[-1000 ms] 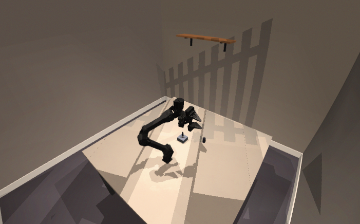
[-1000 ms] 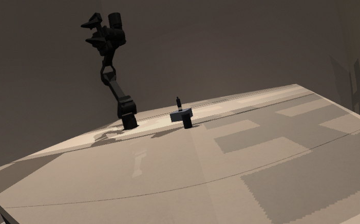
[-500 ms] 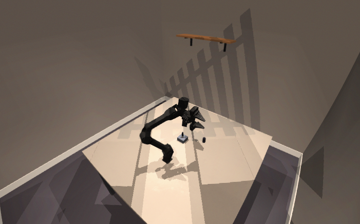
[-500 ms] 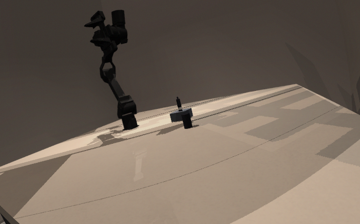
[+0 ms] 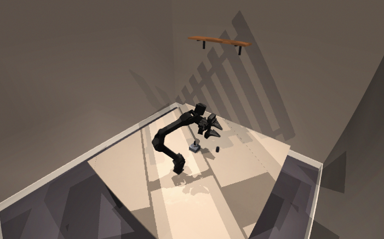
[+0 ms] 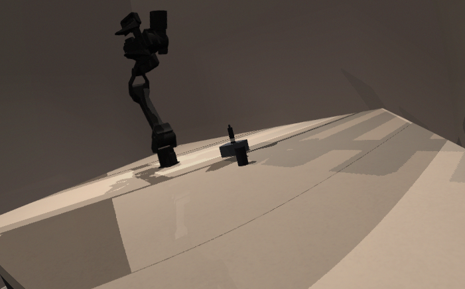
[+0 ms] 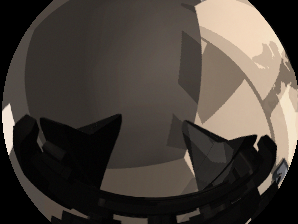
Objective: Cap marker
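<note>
My gripper tip is 22 cm short of the black cap, 12 cm to the right of it and 37 cm above it. Also, from my gripper tip: grey holder block 12 cm ahead, 29 cm to the left, 38 cm below.
</note>
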